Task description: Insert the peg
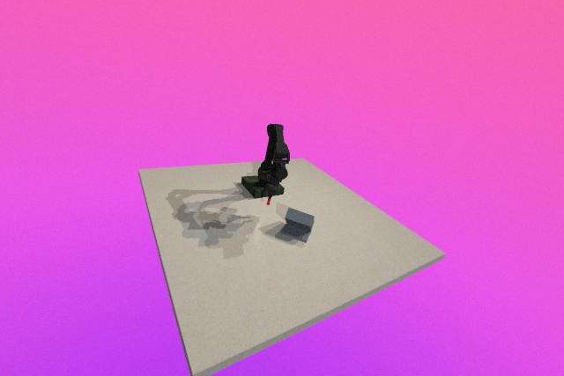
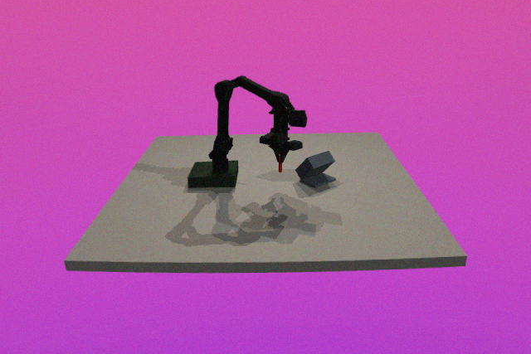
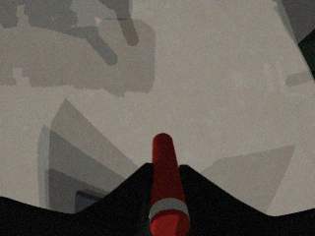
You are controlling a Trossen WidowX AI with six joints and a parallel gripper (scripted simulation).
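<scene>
Right now the sloped panel is 160 mm ahead of my gripper tip, 90 mm to the left of it and 60 mm below it. Also, from my gripper tip: red peg 20 mm above.
</scene>
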